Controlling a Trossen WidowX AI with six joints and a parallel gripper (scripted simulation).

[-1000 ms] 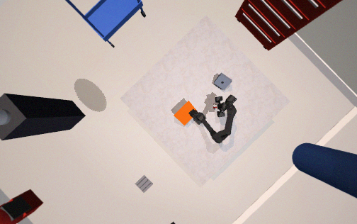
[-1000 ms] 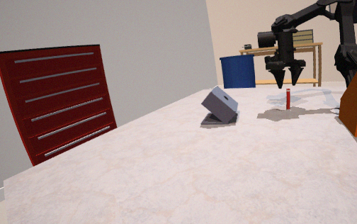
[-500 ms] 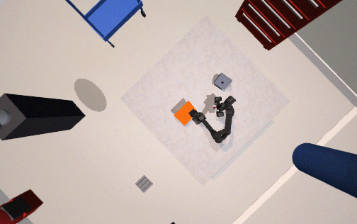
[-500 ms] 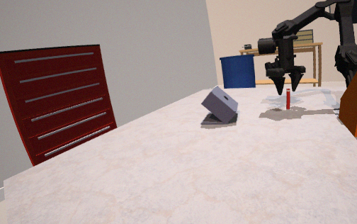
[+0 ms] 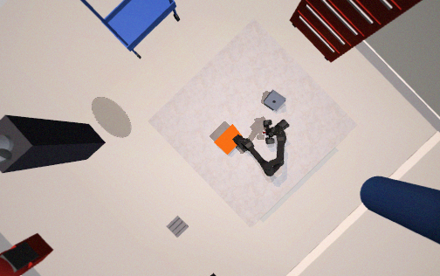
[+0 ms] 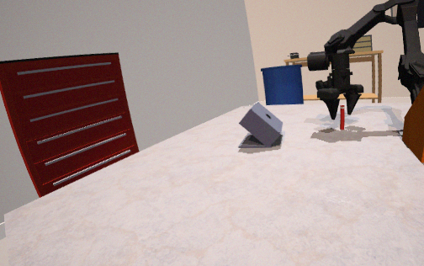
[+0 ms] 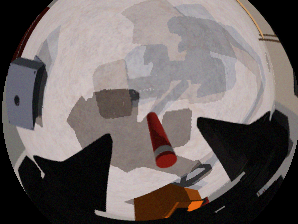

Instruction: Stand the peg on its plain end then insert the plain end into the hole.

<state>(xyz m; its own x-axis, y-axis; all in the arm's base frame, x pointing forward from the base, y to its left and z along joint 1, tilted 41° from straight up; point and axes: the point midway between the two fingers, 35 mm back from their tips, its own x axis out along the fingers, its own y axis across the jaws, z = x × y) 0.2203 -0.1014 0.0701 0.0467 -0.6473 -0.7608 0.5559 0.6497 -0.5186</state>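
The red peg lies 2 cm above my gripper tip. From my gripper tip the other things lie so: grey sloped panel: 23 cm ahead, 15 cm to the left, 2 cm above.
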